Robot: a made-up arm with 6 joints.
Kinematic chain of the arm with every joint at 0, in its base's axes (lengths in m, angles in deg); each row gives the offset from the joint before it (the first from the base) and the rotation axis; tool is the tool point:
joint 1: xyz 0 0 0.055 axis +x
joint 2: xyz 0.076 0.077 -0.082 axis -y
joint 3: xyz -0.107 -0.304 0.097 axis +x
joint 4: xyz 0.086 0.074 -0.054 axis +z
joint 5: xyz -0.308 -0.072 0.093 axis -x
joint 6: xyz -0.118 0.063 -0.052 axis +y
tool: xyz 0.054 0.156 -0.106
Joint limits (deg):
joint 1: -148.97..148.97
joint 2: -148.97..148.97
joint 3: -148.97..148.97
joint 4: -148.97..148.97
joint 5: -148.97..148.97
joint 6: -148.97..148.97
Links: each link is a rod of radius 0.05 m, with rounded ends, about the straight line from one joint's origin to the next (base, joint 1, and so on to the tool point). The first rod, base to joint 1, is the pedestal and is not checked.
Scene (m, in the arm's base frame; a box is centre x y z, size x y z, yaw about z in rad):
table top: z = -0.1
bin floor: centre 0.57 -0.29 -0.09 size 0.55 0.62 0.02 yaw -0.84
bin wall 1: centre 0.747 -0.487 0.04 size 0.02 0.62 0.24 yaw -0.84
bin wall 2: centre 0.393 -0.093 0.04 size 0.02 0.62 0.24 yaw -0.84
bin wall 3: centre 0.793 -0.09 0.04 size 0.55 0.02 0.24 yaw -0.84
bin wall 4: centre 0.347 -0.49 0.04 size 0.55 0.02 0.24 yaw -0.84
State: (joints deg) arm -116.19 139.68 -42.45 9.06 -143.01 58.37
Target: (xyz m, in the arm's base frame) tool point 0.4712 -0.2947 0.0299
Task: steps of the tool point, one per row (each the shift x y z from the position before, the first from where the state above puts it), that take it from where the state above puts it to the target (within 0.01 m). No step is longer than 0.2 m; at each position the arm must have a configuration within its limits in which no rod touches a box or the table.
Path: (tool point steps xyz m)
1: 0.1410 0.0849 -0.0584
2: 0.0860 0.0911 -0.1033
3: 0.0376 0.0154 -0.1768
4: 0.0365 0.0882 -0.1291

